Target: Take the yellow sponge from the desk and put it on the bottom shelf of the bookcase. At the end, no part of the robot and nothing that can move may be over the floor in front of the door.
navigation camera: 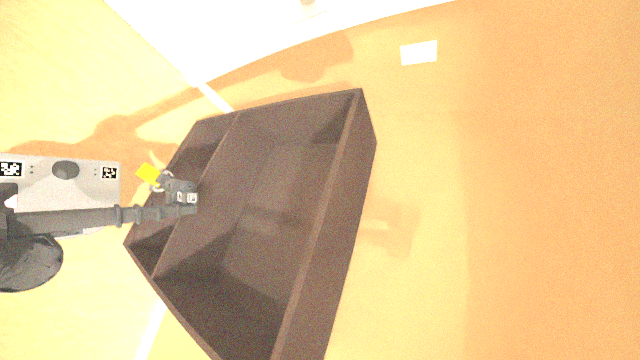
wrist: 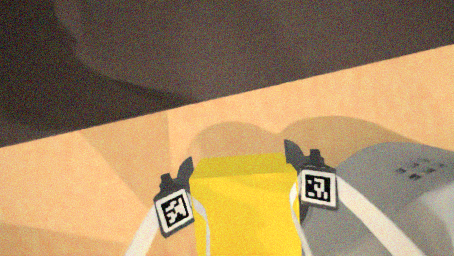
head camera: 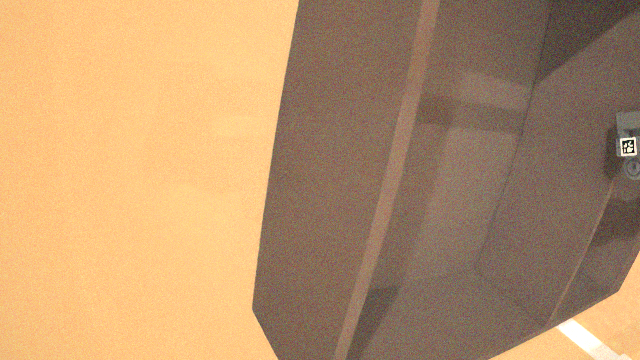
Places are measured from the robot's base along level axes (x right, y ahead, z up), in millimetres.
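Pixels of known places: robot's base at its link origin: [navigation camera: 66,168].
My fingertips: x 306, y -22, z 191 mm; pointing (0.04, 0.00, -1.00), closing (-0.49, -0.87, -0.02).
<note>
Ahead of a thing's pixels: the offset from my fingertips to its top centre. "spot": to the spot under its first point.
The yellow sponge @(dx -33, dy +22, dz +52 mm) [navigation camera: 148,173] [wrist: 247,215] is held between the two fingers of my gripper [navigation camera: 159,180] [wrist: 240,166]. The gripper is shut on it, and the sponge points down and outward toward the floor. The dark brown bookcase @(spot: dx +175, dy -22, dz +870 mm) [head camera: 330,150] [navigation camera: 345,200] [wrist: 250,40] lies sideways in the head and navigation views. In the navigation view the gripper and wrist overlap the bookcase's lowest compartment and shelf board; the sponge is at its front edge. In the wrist view a strip of floor shows between the sponge and the bookcase. The desk does not show.
The robot's grey base [navigation camera: 95,192] [wrist: 380,200] is on the floor near the bookcase front. The telescoping arm [navigation camera: 75,220] reaches toward the bookcase. A white panel [navigation camera: 240,35] with a knob-like part stands beyond the bookcase's side. A white plate @(dx +354, dy +527, dz +1087 mm) [navigation camera: 419,52] is on the orange wall.
</note>
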